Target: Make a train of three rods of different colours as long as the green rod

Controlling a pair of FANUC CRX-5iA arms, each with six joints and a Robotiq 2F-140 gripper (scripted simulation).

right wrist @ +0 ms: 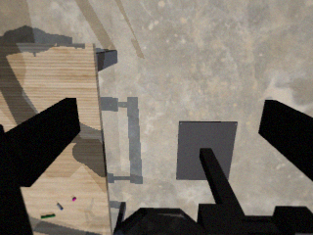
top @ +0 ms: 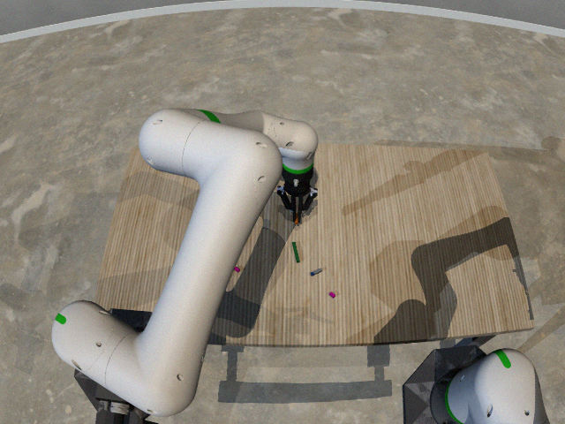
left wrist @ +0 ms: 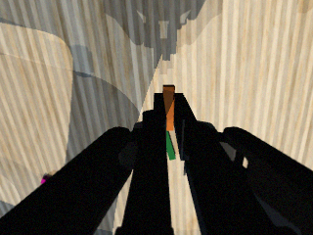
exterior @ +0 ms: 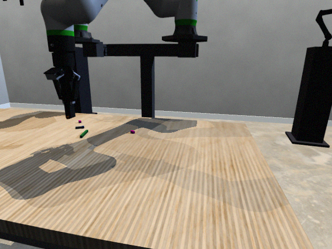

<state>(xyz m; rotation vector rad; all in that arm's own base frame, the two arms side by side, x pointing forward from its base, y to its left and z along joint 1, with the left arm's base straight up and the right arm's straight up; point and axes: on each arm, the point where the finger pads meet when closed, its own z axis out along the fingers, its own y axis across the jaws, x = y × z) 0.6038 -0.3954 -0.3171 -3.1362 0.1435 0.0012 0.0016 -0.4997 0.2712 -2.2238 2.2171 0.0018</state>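
Note:
Right now my left hand is 140 mm past the grey rod, 90 mm to the left of it and 130 mm above it. Round my left hand: green rod 80 mm behind, 10 mm to the right, 130 mm below; then blue rod 150 mm behind, 70 mm to the right, 130 mm below; then orange rod 30 mm below.

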